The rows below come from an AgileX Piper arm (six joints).
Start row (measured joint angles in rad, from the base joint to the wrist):
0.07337 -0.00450 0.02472 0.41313 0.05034 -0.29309
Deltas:
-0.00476 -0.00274 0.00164 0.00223 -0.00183 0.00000
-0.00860 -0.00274 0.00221 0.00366 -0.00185 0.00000
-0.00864 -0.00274 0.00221 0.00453 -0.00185 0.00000
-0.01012 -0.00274 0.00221 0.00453 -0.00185 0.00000
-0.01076 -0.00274 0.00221 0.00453 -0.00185 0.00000
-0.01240 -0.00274 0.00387 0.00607 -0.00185 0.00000
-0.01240 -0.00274 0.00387 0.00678 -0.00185 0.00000
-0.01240 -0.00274 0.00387 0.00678 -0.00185 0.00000
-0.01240 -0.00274 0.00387 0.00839 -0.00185 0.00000
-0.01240 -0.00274 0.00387 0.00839 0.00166 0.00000
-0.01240 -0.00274 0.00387 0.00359 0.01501 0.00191
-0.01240 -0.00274 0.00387 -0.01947 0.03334 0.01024
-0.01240 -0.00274 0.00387 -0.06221 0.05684 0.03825
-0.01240 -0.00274 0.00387 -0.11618 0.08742 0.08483
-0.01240 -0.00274 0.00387 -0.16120 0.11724 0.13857
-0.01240 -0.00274 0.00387 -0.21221 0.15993 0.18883
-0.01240 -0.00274 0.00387 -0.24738 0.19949 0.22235
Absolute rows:
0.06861 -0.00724 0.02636 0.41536 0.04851 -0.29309
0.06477 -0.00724 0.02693 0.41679 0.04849 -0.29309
0.06473 -0.00724 0.02693 0.41766 0.04849 -0.29309
0.06325 -0.00724 0.02693 0.41766 0.04849 -0.29309
0.06261 -0.00724 0.02693 0.41766 0.04849 -0.29309
0.06097 -0.00724 0.02859 0.41920 0.04849 -0.29309
0.06097 -0.00724 0.02859 0.41991 0.04849 -0.29309
0.06097 -0.00724 0.02859 0.41991 0.04849 -0.29309
0.06097 -0.00724 0.02859 0.42152 0.04849 -0.29309
0.06097 -0.00724 0.02859 0.42152 0.05200 -0.29309
0.06097 -0.00724 0.02859 0.41672 0.06535 -0.29118
0.06097 -0.00724 0.02859 0.39366 0.08368 -0.28285
0.06097 -0.00724 0.02859 0.35092 0.10718 -0.25484
0.06097 -0.00724 0.02859 0.29695 0.13776 -0.20826
0.06097 -0.00724 0.02859 0.25193 0.16758 -0.15452
0.06097 -0.00724 0.02859 0.20092 0.21027 -0.10426
0.06097 -0.00724 0.02859 0.16575 0.24983 -0.07074

